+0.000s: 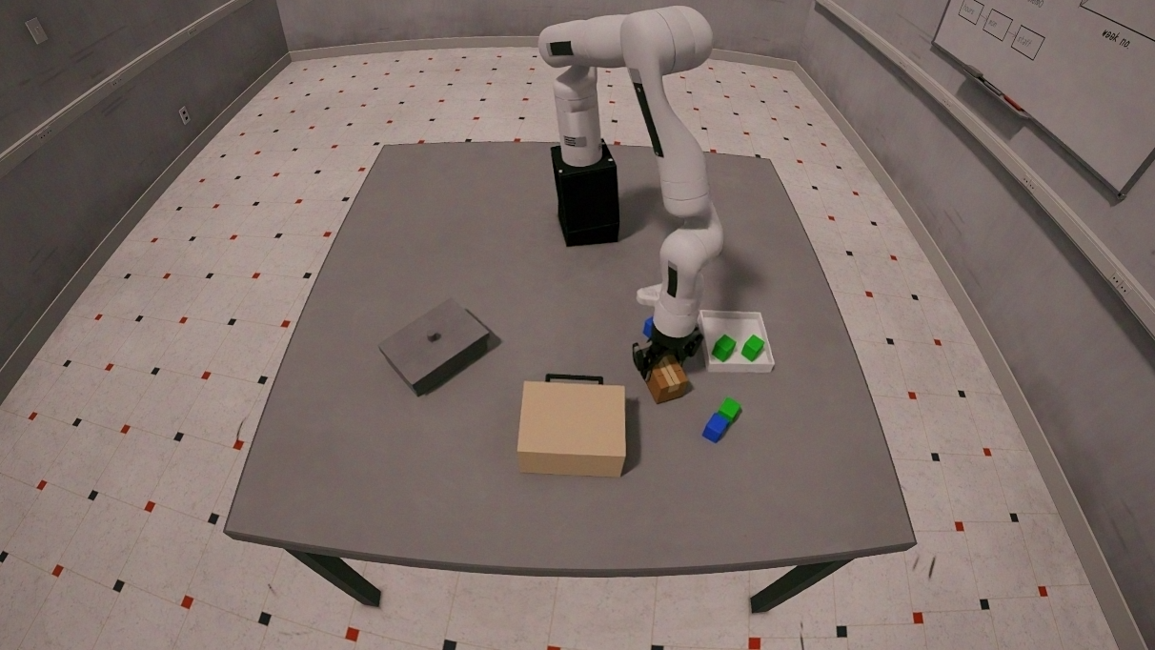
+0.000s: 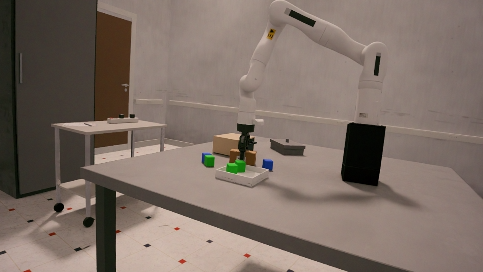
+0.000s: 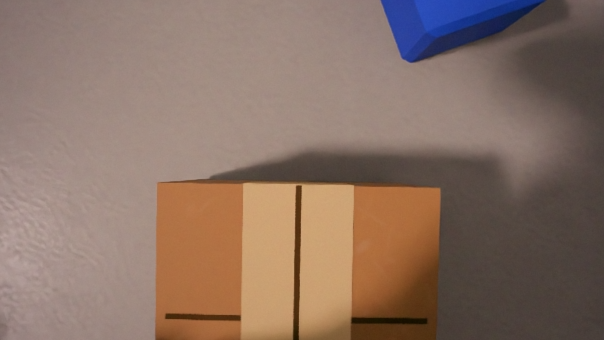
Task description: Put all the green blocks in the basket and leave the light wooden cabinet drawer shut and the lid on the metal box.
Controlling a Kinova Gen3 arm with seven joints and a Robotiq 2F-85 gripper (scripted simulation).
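Right now the brown cardboard box is right at my hand. From my hand the other things lie so: light wooden cabinet 170 mm ahead, 140 mm to the right; then white basket 150 mm to the left, 130 mm behind, 20 mm below; then drawer 150 mm ahead, 140 mm to the right.
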